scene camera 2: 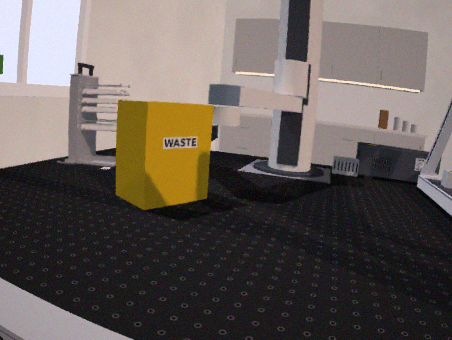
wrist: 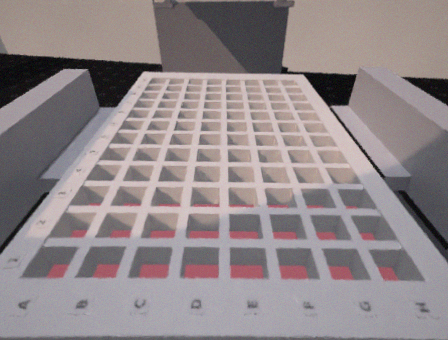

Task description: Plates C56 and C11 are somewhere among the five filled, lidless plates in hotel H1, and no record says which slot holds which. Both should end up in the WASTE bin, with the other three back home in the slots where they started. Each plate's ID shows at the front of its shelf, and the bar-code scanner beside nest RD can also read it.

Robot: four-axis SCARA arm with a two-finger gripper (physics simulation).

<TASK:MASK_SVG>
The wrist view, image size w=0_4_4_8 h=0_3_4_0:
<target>my gripper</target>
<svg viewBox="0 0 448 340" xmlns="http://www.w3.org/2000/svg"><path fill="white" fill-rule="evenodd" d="M88 69L63 69L0 109L0 247L44 193L50 193L116 108L99 106ZM359 67L348 106L330 106L330 111L392 191L405 191L448 243L448 106L386 67Z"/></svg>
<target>plate C56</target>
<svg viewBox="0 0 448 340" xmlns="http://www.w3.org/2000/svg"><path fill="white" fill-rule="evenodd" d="M0 255L0 340L448 340L447 261L408 213L303 74L143 72Z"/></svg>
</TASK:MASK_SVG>
